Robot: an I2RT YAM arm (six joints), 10 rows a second.
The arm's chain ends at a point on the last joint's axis. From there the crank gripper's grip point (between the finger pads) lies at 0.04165 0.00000 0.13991 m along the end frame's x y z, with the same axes.
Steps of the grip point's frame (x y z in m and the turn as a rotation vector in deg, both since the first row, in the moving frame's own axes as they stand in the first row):
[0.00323 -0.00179 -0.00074 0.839 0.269 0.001]
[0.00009 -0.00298 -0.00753 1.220 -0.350 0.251]
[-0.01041 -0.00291 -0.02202 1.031 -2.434 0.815]
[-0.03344 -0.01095 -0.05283 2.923 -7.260 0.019]
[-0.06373 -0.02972 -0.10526 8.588 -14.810 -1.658]
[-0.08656 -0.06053 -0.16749 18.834 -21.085 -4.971]
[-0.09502 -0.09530 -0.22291 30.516 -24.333 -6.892]
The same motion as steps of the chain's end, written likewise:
[0.00257 0.00026 -0.00053 0.839 0.269 0.001]
[0.00094 -0.00018 -0.00775 1.220 -0.350 0.251]
[-0.00444 -0.00093 -0.02365 1.031 -2.434 0.815]
[-0.01543 -0.00371 -0.05679 2.923 -7.260 0.019]
[-0.02641 -0.00759 -0.10958 8.588 -14.810 -1.658]
[-0.03233 -0.01270 -0.16492 18.834 -21.085 -4.971]
[-0.03202 -0.02087 -0.20675 30.516 -24.333 -6.892]

